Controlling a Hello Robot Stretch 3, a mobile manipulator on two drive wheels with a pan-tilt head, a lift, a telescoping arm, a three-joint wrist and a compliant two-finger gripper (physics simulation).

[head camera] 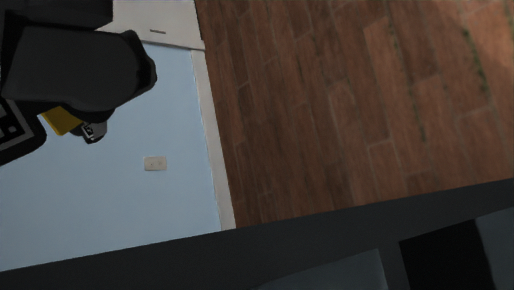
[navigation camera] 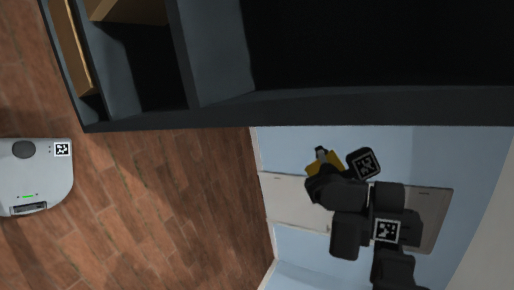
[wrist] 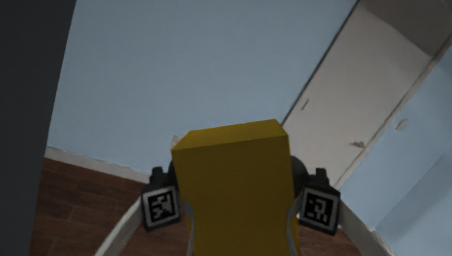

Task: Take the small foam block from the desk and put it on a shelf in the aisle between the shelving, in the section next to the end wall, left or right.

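Places are measured from the robot's base along level axes (x ahead, y left, z up), in metres.
Pixels of known places: gripper, fingertip midpoint: (wrist: 237,173); robot's base at its link origin: (navigation camera: 24,148).
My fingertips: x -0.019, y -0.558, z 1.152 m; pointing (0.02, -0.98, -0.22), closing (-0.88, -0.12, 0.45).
Observation:
Ahead of a thing's pixels: the offset from my fingertips to its top centre. Level surfaces: height alone.
The small foam block, yellow {dx -0.006, dy +0.032, dz +0.058 m} (head camera: 60,120) (navigation camera: 336,159) (wrist: 230,175), is held between the two fingertips of my gripper (navigation camera: 325,161) (wrist: 237,173), which is shut on it. In the head camera view the arm and wrist hide most of the gripper and block. The dark shelving (head camera: 310,215) (navigation camera: 350,107) (wrist: 30,100) runs along the bottom of the head camera view and the top of the navigation view. In the navigation view the block shows outside the shelf frame, with a strip of blue wall between them. The desk does not show.
Cardboard boxes (navigation camera: 72,45) sit in shelf compartments. My base (navigation camera: 42,175) stands on the wooden floor {dz -1.152 m} (head camera: 350,125) (navigation camera: 150,200). A blue wall (head camera: 100,200) (wrist: 200,60) carries an outlet plate {dx +0.255, dy -1.316, dz -0.695 m} (head camera: 155,163). A pale door (wrist: 350,95) shows right of the block.

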